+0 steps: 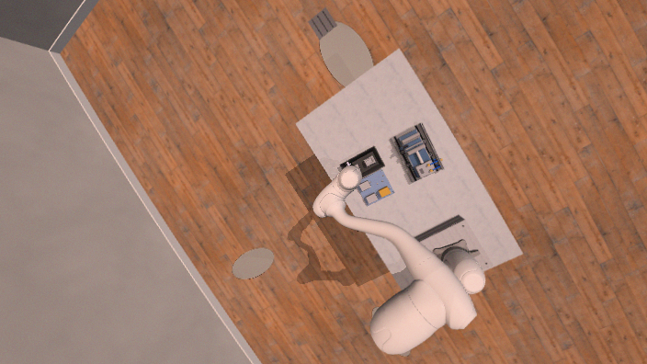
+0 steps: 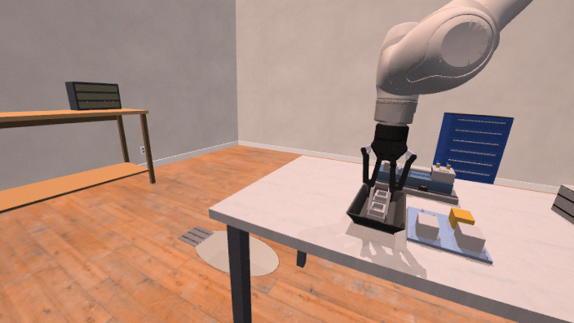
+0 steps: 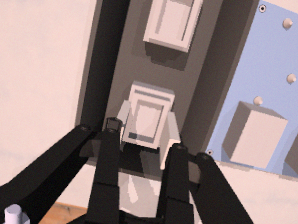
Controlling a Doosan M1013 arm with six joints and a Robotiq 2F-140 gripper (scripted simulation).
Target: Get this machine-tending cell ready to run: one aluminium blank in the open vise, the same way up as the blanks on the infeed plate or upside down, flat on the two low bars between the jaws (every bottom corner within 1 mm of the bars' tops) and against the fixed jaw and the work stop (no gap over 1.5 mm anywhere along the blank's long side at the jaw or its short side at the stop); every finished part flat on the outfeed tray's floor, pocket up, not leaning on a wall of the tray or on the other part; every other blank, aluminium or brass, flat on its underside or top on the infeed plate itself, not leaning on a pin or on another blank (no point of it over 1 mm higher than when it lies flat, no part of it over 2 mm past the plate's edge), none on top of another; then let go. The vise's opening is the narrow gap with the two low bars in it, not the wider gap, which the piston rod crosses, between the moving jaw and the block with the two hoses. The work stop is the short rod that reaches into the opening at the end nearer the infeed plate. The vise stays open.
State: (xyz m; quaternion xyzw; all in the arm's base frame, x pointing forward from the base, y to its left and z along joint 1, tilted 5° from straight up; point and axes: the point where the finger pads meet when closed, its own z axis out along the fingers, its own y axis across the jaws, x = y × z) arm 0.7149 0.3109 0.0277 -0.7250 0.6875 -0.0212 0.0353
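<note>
The infeed plate is 16 cm behind my hand, 6 cm to the right of it and 7 cm below it. Round my hand: brass blank (21 cm behind, 11 cm to the right, 4 cm below); then dark work stop rod (32 cm to the right, 2 cm above); then fixed jaw (3 cm ahead, 36 cm to the right, 1 cm above).
</note>
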